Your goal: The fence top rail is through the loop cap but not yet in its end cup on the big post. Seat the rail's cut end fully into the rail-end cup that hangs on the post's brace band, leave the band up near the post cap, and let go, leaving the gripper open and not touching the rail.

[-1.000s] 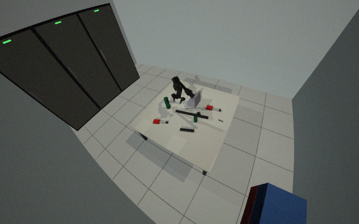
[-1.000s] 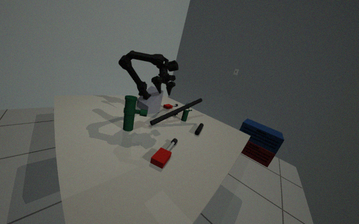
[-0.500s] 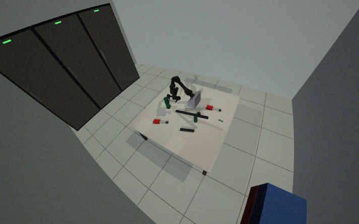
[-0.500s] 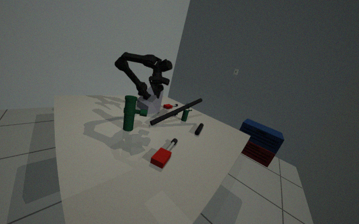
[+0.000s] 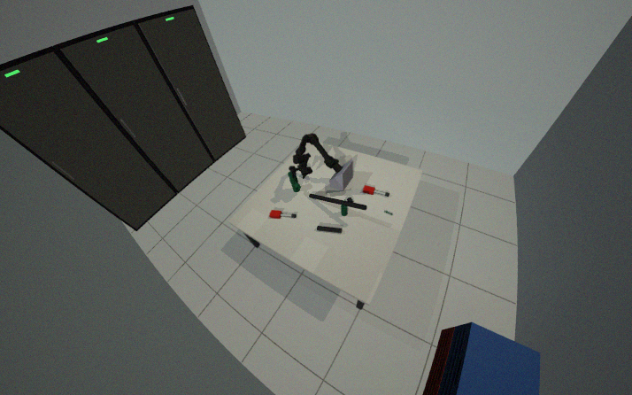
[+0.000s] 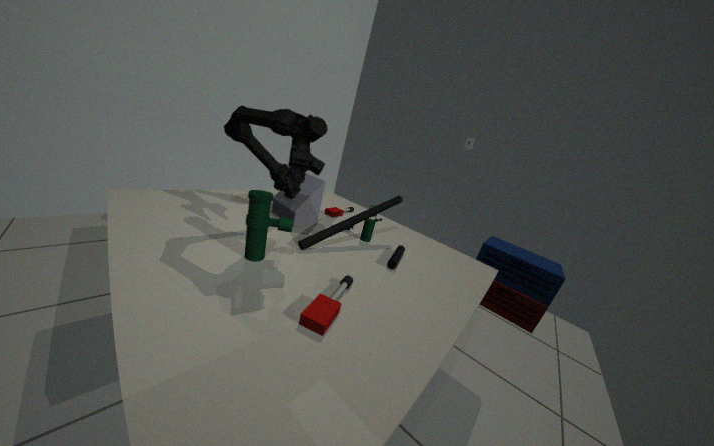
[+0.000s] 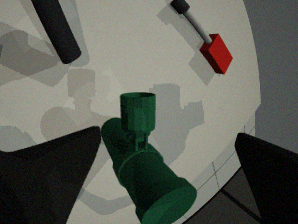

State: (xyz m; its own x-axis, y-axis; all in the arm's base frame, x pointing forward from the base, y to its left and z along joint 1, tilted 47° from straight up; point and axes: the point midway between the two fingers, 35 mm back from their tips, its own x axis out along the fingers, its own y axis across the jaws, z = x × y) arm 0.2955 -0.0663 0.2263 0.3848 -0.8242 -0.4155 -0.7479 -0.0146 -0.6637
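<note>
Right now the green rail-end cup is 30 mm to the right of my gripper tip and 90 mm below it. Also, from my gripper tip: small green post (20 mm ahead, 410 mm to the left, 110 mm below); then short black cylinder (210 mm ahead, 380 mm to the left, 190 mm below).
</note>
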